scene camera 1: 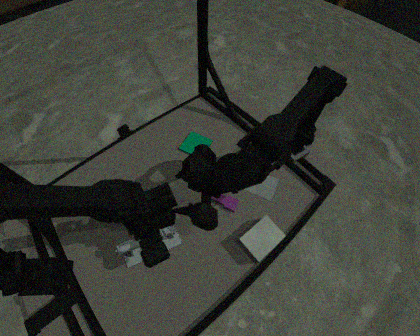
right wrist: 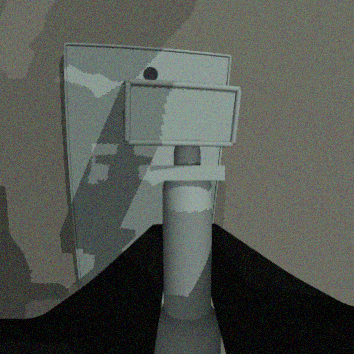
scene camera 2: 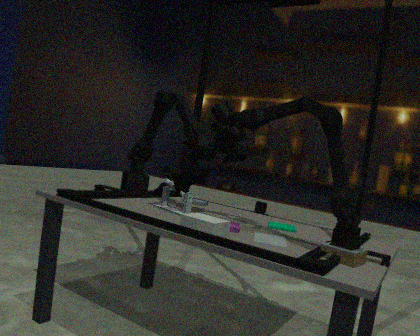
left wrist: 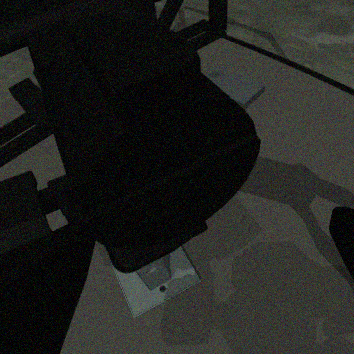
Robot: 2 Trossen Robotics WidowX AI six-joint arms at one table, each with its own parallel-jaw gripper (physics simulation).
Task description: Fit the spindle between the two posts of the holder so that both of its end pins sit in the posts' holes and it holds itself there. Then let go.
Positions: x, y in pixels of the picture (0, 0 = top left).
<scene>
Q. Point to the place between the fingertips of my left gripper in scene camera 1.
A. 174, 193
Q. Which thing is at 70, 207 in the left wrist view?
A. My right gripper.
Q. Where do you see a grey spindle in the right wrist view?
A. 186, 313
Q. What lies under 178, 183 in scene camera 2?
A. My right gripper.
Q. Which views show my right gripper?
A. Scene camera 1, the right wrist view, scene camera 2 and the left wrist view: all of them.
</scene>
